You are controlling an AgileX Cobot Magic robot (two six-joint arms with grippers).
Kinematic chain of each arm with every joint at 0, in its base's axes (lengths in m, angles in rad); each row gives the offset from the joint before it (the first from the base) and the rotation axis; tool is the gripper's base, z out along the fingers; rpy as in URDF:
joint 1: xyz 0 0 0.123 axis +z
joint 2: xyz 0 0 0 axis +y
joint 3: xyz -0.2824 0 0.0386 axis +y
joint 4: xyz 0.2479 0 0.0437 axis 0.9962 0 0.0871
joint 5: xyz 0 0 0 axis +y
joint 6: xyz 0.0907 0 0.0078 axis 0.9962 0 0.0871
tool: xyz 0 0 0 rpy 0 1.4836 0
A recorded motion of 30 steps. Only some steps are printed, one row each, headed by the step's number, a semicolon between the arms.
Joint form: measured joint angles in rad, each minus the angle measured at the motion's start. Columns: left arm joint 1, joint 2, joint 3, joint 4, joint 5, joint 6; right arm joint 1, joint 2, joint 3, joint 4, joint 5, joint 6.
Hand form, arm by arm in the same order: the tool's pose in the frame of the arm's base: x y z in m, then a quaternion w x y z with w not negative. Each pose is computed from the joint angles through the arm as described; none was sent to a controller.
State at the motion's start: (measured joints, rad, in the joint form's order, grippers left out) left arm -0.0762 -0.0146 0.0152 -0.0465 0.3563 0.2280; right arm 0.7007 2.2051 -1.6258 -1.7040 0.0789 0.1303
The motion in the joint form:
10: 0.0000 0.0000 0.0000 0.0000 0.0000 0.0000; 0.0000 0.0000 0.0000 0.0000 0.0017 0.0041
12: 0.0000 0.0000 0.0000 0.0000 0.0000 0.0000; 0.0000 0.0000 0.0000 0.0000 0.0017 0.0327
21: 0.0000 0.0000 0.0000 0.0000 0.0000 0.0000; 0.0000 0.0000 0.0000 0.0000 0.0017 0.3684
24: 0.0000 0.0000 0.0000 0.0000 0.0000 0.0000; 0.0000 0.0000 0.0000 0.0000 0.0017 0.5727
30: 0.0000 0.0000 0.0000 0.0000 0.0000 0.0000; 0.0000 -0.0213 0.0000 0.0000 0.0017 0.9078
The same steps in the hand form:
10: 0.0524 -0.0055 0.1767 0.60520 0.10825 0.78824 0.02632; 0.3948 0.3233 0.1865 0.45523 -0.76612 0.37923 -0.24902
12: 0.0524 -0.0055 0.1767 0.60520 0.10825 0.78824 0.02632; 0.3948 0.3233 0.1865 0.45875 -0.76062 0.39015 -0.24248
21: 0.0524 -0.0055 0.1767 0.60520 0.10825 0.78824 0.02632; 0.3948 0.3233 0.1865 0.49281 -0.68475 0.51174 -0.16243
24: 0.0524 -0.0055 0.1767 0.60520 0.10825 0.78824 0.02632; 0.3948 0.3233 0.1865 0.50680 -0.62900 0.57890 -0.11133
30: 0.0524 -0.0055 0.1767 0.60520 0.10825 0.78824 0.02632; 0.3937 0.3224 0.1973 0.52734 -0.51986 0.67160 -0.02488

